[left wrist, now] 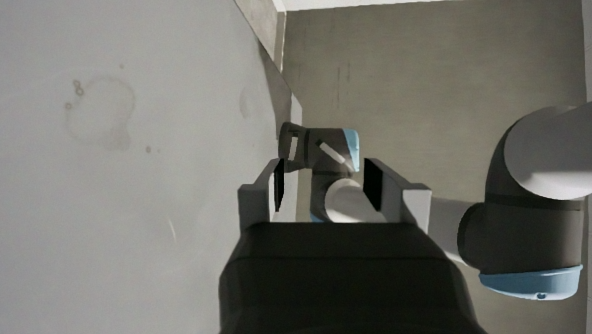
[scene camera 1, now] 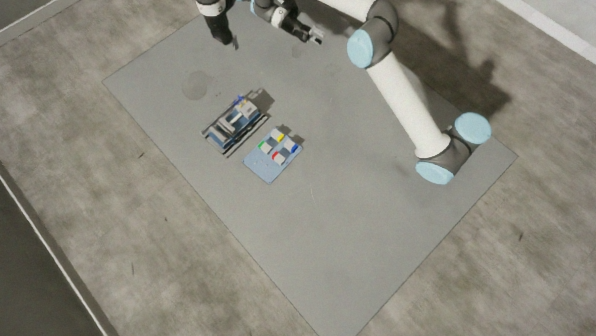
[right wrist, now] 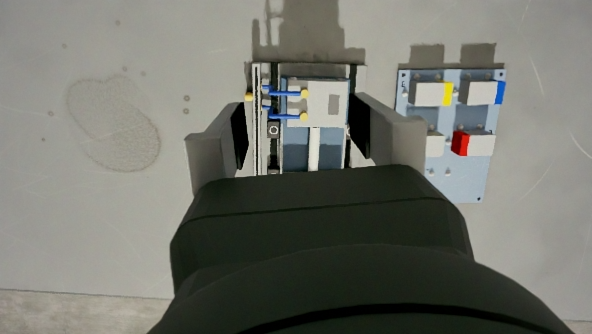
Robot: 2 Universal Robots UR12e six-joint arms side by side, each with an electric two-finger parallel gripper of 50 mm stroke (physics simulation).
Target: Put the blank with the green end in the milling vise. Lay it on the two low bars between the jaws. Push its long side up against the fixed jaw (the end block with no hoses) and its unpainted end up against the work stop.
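The blank with the green end [scene camera 1: 267,148] [right wrist: 436,146] sits on the light-blue board; in the right wrist view a finger hides its green end. The milling vise [scene camera 1: 232,122] [right wrist: 332,156] lies beside the board. Its hosed jaw [scene camera 1: 248,108] [right wrist: 320,107] is at the upper right end in the scene view, and a pale bar [right wrist: 314,150] shows beside it. The gripper body hides the fixed jaw in the right wrist view. The work stop cannot be made out. My right gripper [scene camera 1: 235,46] [right wrist: 297,120] is open and empty, high above the vise's level. My left gripper [scene camera 1: 316,36] [left wrist: 323,175] is open and empty, away from both.
The light-blue board [scene camera 1: 269,173] [right wrist: 462,191] also bears a yellow-ended blank [scene camera 1: 276,134] [right wrist: 427,93], a blue-ended blank [scene camera 1: 289,145] [right wrist: 478,93] and a red-ended blank [scene camera 1: 279,158] [right wrist: 481,144]. Small pins stand around them. A large white arm link [scene camera 1: 407,102] reaches over the mat's right part.
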